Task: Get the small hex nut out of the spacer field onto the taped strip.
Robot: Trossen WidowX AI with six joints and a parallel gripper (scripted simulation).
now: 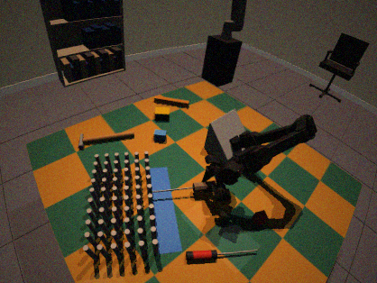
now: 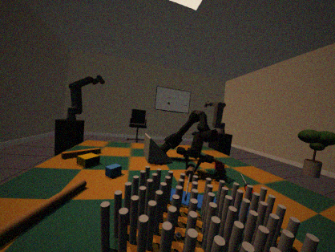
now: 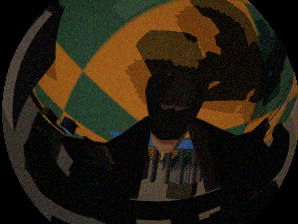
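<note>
Now: the blue taped strip 16 cm ahead of my gripper tip, 5 cm to the right of it and 3 cm below it. From my gripper tip the other things lie so: red cube (8 cm behind, 24 cm to the left, 1 cm below); thin hook tool (9 cm ahead, 5 cm to the right); blue cube (5 cm behind, 36 cm to the right, 1 cm below).
</note>
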